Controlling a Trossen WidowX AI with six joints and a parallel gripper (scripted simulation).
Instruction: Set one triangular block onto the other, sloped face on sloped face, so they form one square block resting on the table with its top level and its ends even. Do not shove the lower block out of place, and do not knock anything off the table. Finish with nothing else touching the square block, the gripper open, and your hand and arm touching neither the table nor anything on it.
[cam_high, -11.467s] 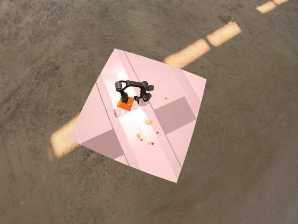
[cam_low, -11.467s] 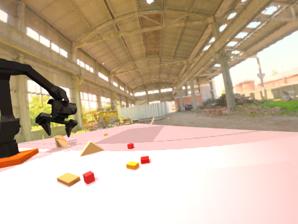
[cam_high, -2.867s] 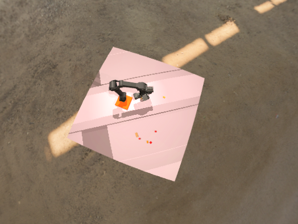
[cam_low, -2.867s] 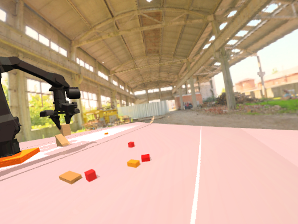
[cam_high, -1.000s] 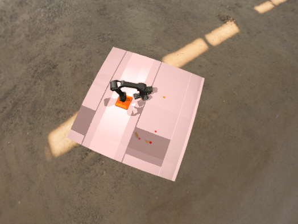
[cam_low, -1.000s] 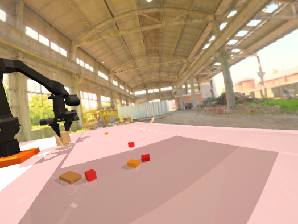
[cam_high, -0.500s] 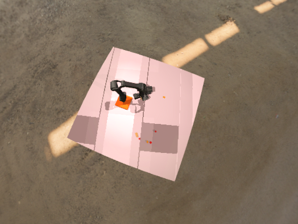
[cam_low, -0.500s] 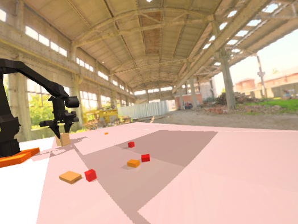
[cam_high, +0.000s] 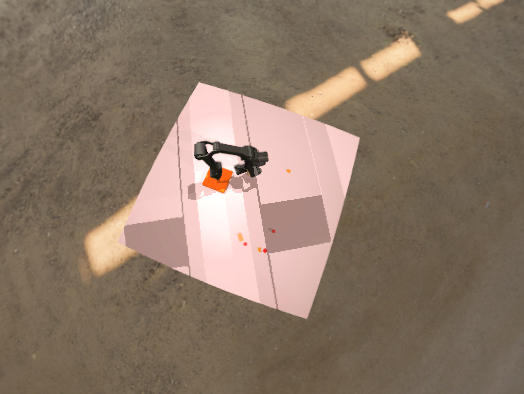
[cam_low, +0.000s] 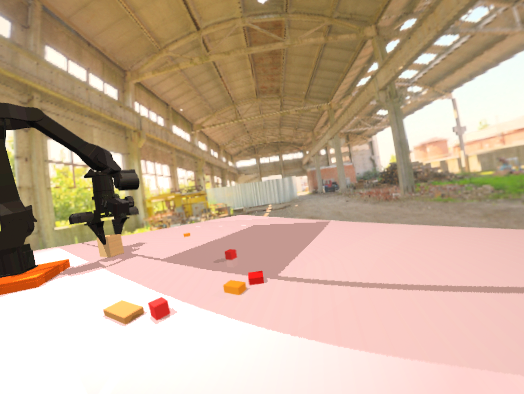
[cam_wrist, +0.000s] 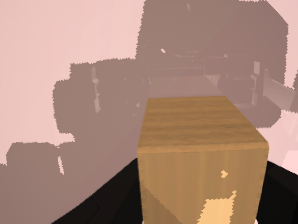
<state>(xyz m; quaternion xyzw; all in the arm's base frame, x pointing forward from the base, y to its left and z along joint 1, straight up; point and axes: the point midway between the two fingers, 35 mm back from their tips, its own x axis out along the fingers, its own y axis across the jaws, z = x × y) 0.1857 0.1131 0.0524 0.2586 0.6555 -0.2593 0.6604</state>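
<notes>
The triangular block lies 1 cm above my gripper tip. The rest, counted from my gripper tip: brown flat tile 41 cm to the right, 12 cm ahead, 3 cm below.
</notes>
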